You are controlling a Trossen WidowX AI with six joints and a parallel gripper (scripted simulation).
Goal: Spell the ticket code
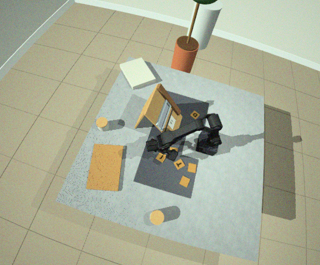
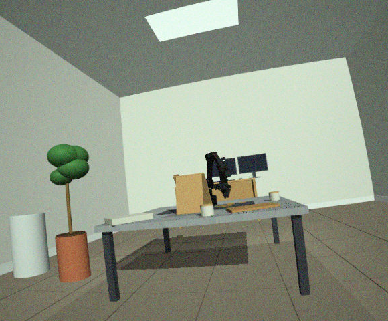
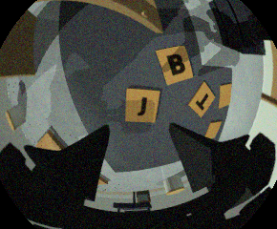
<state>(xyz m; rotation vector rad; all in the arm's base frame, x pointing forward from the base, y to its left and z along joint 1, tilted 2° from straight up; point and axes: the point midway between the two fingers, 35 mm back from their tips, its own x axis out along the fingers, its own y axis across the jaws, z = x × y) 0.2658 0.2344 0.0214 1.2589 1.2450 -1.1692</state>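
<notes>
Right now my gripper tip is 10 mm past the letter tile and 60 mm above it. The rest, counted from my gripper tip: flat orange panel 280 mm ahead, 240 mm to the left, 60 mm below; dark mat 70 mm behind, 190 mm to the right, 70 mm below; ticket 40 mm ahead, 240 mm to the right, 20 mm above.
</notes>
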